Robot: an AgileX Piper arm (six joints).
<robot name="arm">
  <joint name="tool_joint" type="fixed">
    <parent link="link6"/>
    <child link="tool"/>
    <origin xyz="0 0 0" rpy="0 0 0"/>
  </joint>
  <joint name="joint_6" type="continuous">
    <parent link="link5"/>
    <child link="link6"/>
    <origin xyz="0 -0.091 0" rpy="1.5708 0 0"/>
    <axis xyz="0 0 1"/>
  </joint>
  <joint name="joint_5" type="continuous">
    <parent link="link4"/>
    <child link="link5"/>
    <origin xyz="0 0 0" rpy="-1.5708 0 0"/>
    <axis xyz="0 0 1"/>
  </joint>
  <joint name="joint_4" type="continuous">
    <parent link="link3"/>
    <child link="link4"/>
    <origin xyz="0.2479 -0.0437 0" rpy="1.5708 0 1.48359"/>
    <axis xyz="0 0 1"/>
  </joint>
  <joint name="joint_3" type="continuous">
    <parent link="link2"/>
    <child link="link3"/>
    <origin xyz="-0.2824 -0.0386 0" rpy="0 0 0"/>
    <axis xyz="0 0 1"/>
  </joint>
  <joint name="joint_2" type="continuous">
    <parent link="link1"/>
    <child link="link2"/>
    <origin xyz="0 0 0" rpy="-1.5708 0 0"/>
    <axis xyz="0 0 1"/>
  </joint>
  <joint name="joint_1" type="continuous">
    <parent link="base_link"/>
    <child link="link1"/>
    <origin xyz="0 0 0.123" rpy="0 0 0"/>
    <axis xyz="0 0 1"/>
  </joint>
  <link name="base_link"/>
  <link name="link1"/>
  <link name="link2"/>
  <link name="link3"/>
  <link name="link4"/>
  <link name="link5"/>
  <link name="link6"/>
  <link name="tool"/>
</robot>
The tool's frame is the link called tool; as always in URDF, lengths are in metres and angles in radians. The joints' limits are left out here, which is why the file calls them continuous.
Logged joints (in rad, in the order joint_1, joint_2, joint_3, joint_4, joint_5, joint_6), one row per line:
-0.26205, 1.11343, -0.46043, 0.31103, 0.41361, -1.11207
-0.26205, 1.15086, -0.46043, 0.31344, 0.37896, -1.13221
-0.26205, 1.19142, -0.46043, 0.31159, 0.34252, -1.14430
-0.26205, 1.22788, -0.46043, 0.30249, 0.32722, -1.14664
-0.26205, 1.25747, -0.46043, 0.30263, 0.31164, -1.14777
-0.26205, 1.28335, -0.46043, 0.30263, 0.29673, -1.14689
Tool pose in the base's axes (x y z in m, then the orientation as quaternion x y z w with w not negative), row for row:
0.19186, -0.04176, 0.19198, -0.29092, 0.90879, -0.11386, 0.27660
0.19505, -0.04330, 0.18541, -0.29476, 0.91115, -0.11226, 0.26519
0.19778, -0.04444, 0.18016, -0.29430, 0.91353, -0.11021, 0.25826
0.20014, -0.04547, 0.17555, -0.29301, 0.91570, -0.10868, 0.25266
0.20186, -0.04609, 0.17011, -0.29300, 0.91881, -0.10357, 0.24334
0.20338, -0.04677, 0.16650, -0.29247, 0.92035, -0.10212, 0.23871
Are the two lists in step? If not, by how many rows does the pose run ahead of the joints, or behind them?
The pose runs 2 rows ahead of the joints: the pose in row i belongs to the joints in row i + 2.
